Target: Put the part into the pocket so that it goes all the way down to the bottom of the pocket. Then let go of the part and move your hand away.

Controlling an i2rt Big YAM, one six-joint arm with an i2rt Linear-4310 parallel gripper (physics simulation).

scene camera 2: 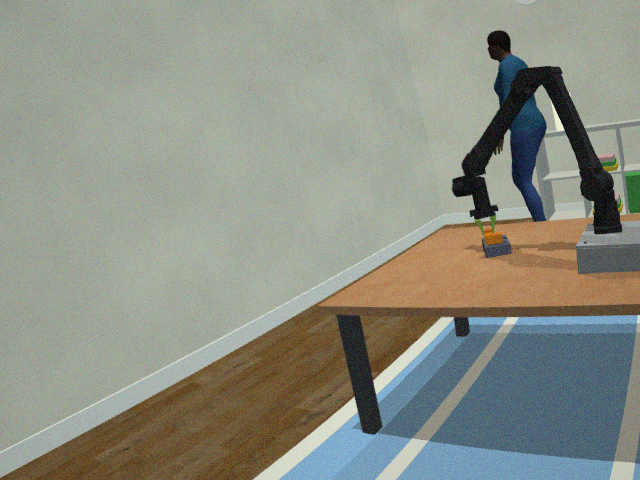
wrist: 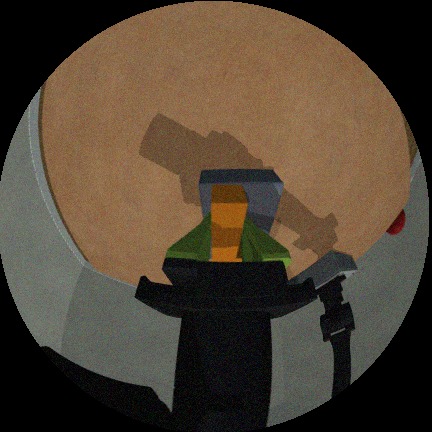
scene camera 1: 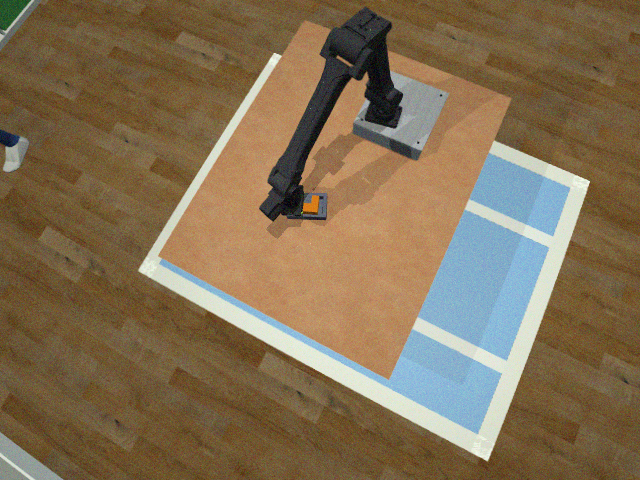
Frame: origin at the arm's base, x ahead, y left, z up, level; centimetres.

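Where they show: gripper, fingertip midpoint: (wrist: 225, 216) (scene camera 1: 296, 208); arm's base at its link origin: (scene camera 2: 607, 228) (wrist: 327, 284) (scene camera 1: 383, 114).
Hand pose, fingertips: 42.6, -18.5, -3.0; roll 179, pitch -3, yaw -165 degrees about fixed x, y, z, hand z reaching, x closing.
Things, the pixels of their top centre, and the offset from my fingertips, as dx, dy, dz. Level surfaces: height alone.
- orange L-shaped part at its top centre: (wrist: 238, 243) (scene camera 2: 492, 231) (scene camera 1: 302, 202) -1.9, +1.8, +2.1
- dark blue-grey pocket block at its top centre: (wrist: 238, 230) (scene camera 2: 495, 240) (scene camera 1: 306, 204) -2.7, +2.8, -0.9
- brown table at its surface level: dz -4.6
The orange L-shaped part (scene camera 1: 311, 209) (scene camera 2: 493, 239) (wrist: 228, 216) is over the dark blue-grey pocket block (scene camera 1: 324, 213) (scene camera 2: 497, 251) (wrist: 265, 199) and overlaps its top in every view. In scene camera 2 most of the part stands above the block's upper edge. Whether its underside rests on the rim or has entered the pocket is hidden. My gripper (scene camera 1: 301, 211) (scene camera 2: 487, 231) (wrist: 225, 216), with green fingers pointing down, is shut on the part from both sides. In scene camera 1 a dark bit of opening shows beside the part's upper right; the rest of the pocket is covered.
The block stands on the brown table (scene camera 1: 310, 289) (scene camera 2: 413, 284) (wrist: 320, 100). The arm's grey base box (scene camera 1: 430, 103) (scene camera 2: 602, 257) (wrist: 325, 269) stands on the same table, to the right of the block in scene camera 2. A person (scene camera 2: 527, 118) stands behind the table.
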